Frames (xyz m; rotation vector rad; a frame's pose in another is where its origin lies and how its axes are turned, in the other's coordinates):
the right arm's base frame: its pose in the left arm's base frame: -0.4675 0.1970 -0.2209 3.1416 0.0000 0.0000
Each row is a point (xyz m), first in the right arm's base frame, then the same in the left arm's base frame.
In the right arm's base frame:
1: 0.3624 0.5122 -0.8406
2: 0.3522 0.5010 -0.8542
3: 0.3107 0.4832 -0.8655
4: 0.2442 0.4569 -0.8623
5: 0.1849 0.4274 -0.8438
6: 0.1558 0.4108 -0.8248
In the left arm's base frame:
1: -0.1051 -0.3152 0.6197
2: -0.1153 -0.3040 0.6333
3: -0.1568 -0.2862 0.6446
4: -0.2233 -0.2599 0.6414
5: -0.2826 -0.2304 0.6229
6: -0.3117 -0.2138 0.6039

